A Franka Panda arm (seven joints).
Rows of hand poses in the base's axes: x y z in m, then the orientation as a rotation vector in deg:
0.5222 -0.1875 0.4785 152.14 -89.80 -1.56
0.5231 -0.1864 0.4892 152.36 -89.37 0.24
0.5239 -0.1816 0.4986 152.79 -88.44 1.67
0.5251 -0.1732 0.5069 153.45 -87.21 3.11
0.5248 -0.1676 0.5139 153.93 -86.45 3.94
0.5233 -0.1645 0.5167 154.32 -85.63 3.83
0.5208 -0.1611 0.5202 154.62 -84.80 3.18
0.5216 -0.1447 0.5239 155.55 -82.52 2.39
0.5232 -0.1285 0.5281 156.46 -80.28 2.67
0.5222 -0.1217 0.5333 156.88 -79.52 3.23
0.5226 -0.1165 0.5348 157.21 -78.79 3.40
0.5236 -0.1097 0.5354 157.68 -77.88 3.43
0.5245 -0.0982 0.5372 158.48 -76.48 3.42
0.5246 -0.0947 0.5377 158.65 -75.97 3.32
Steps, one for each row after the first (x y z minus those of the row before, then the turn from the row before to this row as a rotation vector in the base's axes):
0.0009 0.0011 0.0107 -0.62 -0.98 0.35
0.0008 0.0048 0.0094 -0.54 -0.74 0.69
0.0012 0.0084 0.0083 -0.48 -0.77 0.93
-0.0003 0.0056 0.0070 -0.21 -0.48 0.60
-0.0015 0.0031 0.0028 -0.02 0.11 0.58
-0.0025 0.0034 0.0035 0.07 0.46 0.55
0.0008 0.0164 0.0037 0.00 0.64 1.57
0.0016 0.0162 0.0042 -0.28 0.00 1.57
-0.0010 0.0068 0.0052 -0.13 -0.32 0.58
0.0004 0.0052 0.0015 -0.08 -0.06 0.52
0.0010 0.0068 0.0006 0.00 0.00 0.67
0.0009 0.0115 0.0018 0.10 0.00 1.05
0.0001 0.0035 0.0005 -0.04 0.10 0.34

